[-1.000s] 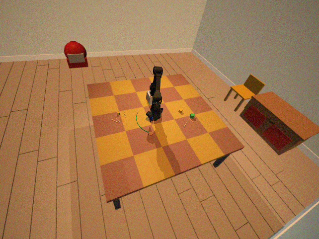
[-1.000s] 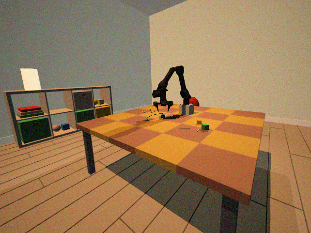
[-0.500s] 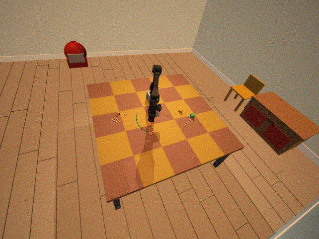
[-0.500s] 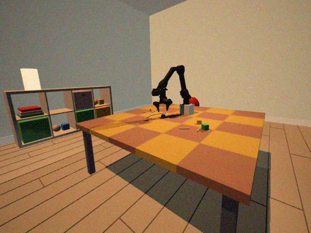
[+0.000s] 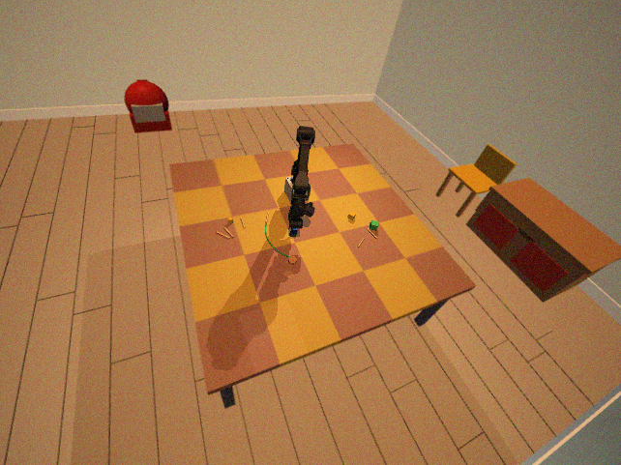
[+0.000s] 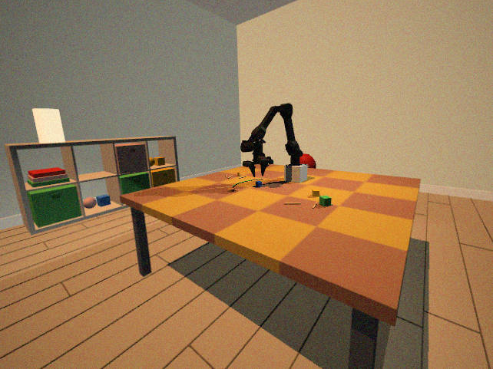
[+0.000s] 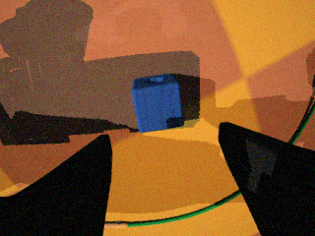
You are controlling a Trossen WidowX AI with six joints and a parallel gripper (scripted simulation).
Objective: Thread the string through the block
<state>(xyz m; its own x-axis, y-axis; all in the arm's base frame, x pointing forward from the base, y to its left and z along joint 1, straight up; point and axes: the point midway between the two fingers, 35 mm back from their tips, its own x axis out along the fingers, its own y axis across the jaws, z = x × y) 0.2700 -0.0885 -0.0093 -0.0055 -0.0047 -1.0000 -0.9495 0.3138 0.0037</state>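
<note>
Now: the blue cube 5 cm below my gripper tip. The rest, counted from my gripper tip: round wooden button 18 cm ahead, 6 cm to the right, 5 cm below; then thin wooden stick 12 cm to the right, 11 cm behind, 6 cm below; then yellow cube 35 cm to the left, 4 cm below, 4 cm behind.
</note>
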